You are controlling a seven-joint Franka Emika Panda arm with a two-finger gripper.
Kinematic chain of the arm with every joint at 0, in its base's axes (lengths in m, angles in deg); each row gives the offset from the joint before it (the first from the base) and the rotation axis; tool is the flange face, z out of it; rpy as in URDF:
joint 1: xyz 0 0 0.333 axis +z
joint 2: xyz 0 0 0 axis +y
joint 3: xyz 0 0 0.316 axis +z
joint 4: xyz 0.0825 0 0 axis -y
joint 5: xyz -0.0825 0 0.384 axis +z
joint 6: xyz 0 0 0 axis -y
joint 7: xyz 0.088 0 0 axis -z
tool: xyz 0 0 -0.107 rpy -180 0 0
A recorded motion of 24 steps. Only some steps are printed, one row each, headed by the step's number.
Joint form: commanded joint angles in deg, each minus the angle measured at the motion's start. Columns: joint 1, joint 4, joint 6, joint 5, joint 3, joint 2, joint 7.
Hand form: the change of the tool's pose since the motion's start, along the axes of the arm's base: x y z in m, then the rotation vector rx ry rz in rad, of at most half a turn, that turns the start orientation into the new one. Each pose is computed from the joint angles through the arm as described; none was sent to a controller.
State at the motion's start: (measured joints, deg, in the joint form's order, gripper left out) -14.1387 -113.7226 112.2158 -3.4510 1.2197 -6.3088 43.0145
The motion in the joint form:
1: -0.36 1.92 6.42 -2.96 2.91 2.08 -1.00
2: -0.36 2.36 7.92 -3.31 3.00 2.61 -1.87
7: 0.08 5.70 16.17 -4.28 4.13 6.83 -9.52
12: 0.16 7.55 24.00 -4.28 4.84 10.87 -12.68
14: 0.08 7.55 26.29 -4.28 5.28 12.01 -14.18
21: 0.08 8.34 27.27 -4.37 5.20 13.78 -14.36
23: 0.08 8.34 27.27 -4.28 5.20 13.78 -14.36
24: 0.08 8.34 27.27 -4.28 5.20 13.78 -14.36
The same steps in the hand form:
1: 0.0263 0.0181 0.0082 -0.0723 -0.0945 0.0867
2: 0.0314 0.0181 0.0097 -0.0837 -0.1159 0.1077
7: 0.0667 0.0290 0.0130 -0.1394 -0.2249 0.2846
12: 0.0941 0.0344 0.0035 -0.1643 -0.3177 0.3615
14: 0.1005 0.0376 -0.0038 -0.1711 -0.3357 0.3957
21: 0.1085 0.0352 -0.0140 -0.1692 -0.3363 0.3992
23: 0.1085 0.0352 -0.0140 -0.1679 -0.3367 0.3983
24: 0.1085 0.0352 -0.0140 -0.1679 -0.3367 0.3983

